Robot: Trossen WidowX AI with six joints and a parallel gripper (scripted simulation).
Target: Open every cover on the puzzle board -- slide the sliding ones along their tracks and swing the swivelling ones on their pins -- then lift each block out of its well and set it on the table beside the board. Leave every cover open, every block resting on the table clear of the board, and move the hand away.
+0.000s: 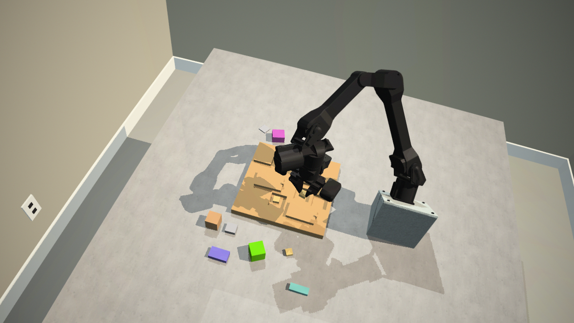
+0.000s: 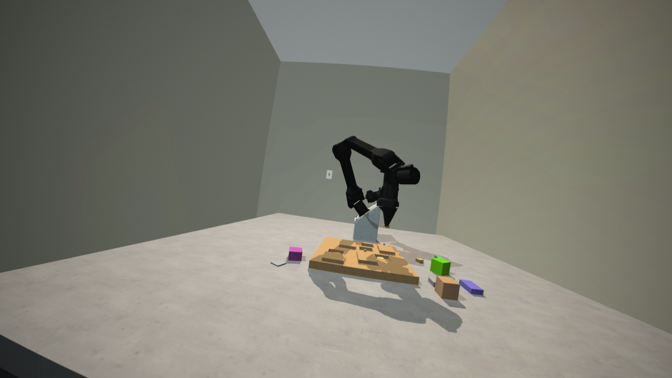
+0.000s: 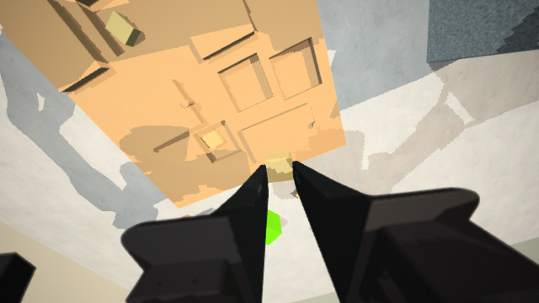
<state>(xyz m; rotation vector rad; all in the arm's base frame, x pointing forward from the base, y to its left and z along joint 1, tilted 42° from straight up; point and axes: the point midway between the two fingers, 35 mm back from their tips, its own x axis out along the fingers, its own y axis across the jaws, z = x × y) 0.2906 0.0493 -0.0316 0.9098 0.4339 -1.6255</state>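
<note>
My gripper tip is 50 mm past the cyan block, 240 mm to the right of it and 110 mm above it. From my gripper tip the other things lie so: orange block 240 mm ahead, 110 mm to the left, 100 mm below; then grey block 190 mm ahead, 110 mm to the left, 110 mm below; then green block 90 mm ahead, 170 mm to the left, 100 mm below.
</note>
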